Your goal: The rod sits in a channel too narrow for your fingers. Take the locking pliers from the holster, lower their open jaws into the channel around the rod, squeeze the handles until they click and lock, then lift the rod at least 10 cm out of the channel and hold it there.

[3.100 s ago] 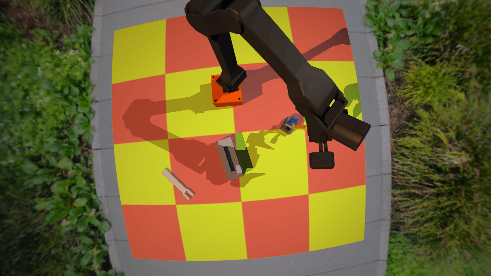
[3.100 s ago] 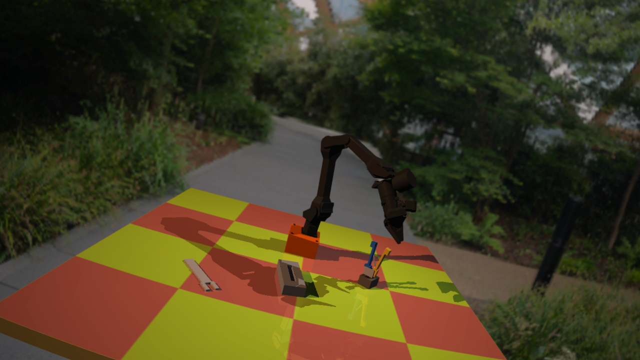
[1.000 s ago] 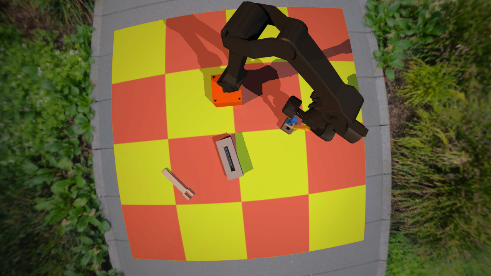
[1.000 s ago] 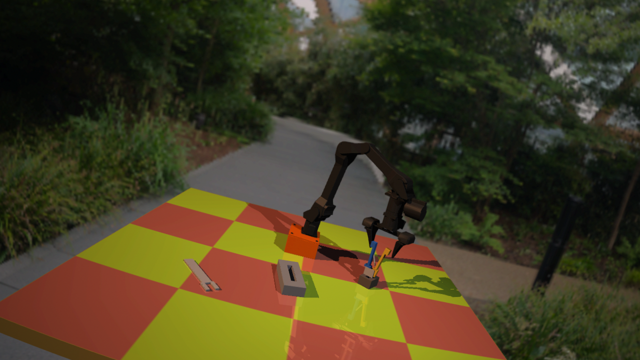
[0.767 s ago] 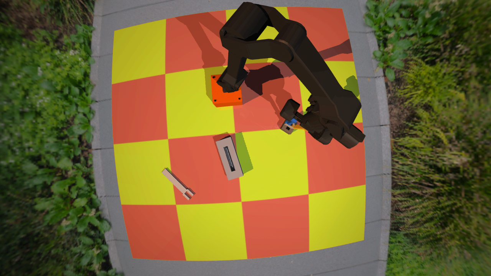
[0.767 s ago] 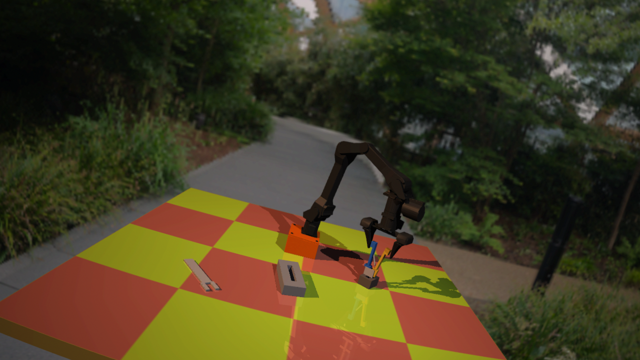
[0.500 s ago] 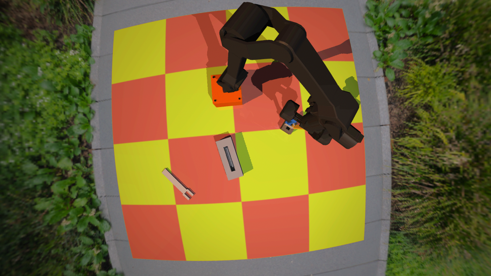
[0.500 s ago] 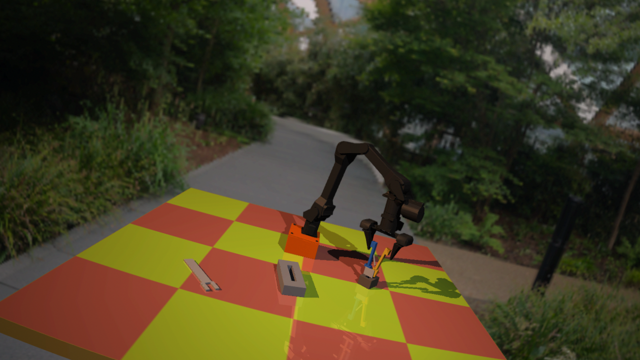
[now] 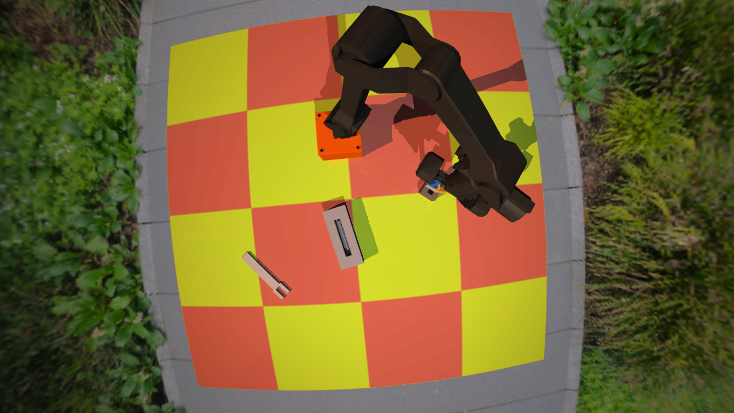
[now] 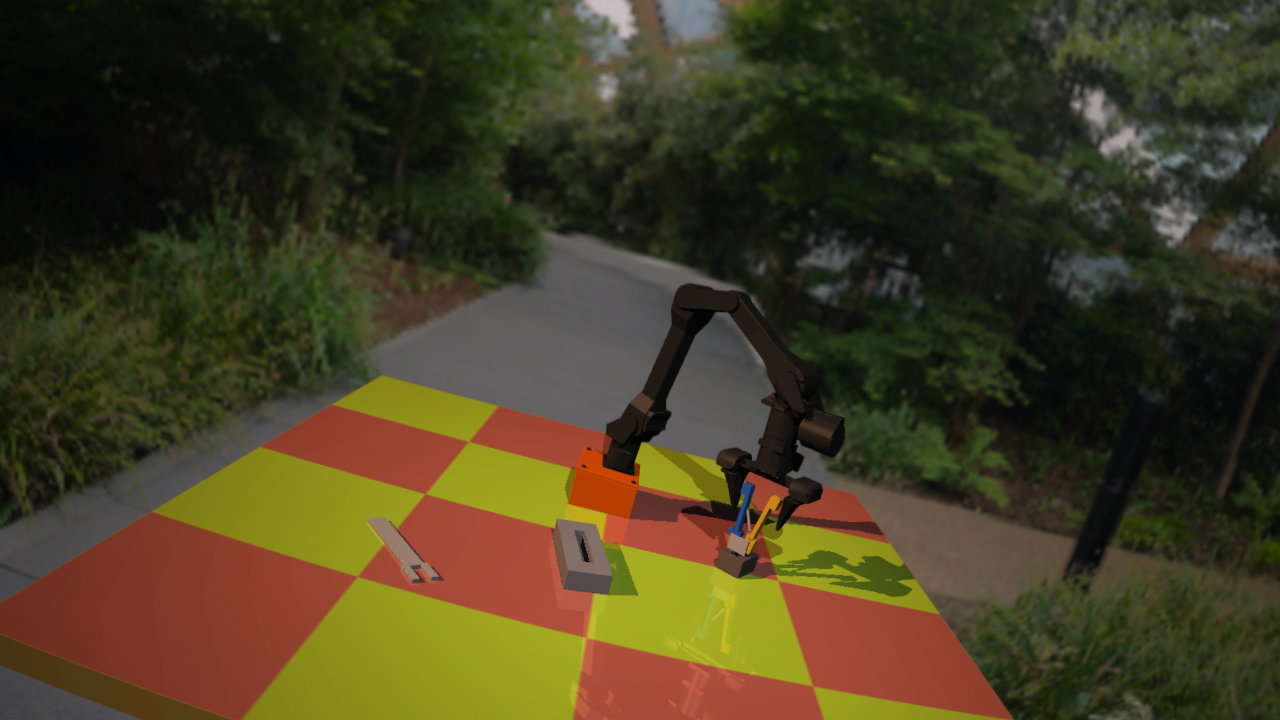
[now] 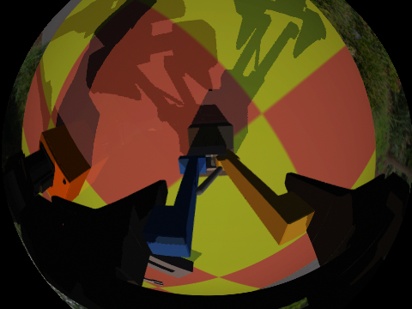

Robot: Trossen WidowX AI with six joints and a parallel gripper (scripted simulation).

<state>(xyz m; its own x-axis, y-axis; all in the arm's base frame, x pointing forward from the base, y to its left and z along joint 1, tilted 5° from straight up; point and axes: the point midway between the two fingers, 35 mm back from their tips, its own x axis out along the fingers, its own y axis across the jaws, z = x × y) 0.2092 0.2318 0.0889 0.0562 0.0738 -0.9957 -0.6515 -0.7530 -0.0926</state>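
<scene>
Now: the yellow handle 10 mm ahead of my gripper tip and 10 mm to the left of it. The rest, counted from my gripper tip: holster (10 mm behind, 10 mm to the right, 90 mm below); then thin grey rod (100 mm ahead, 290 mm to the right, 90 mm below); then grey channel block (100 mm ahead, 290 mm to the right, 90 mm below).
</scene>
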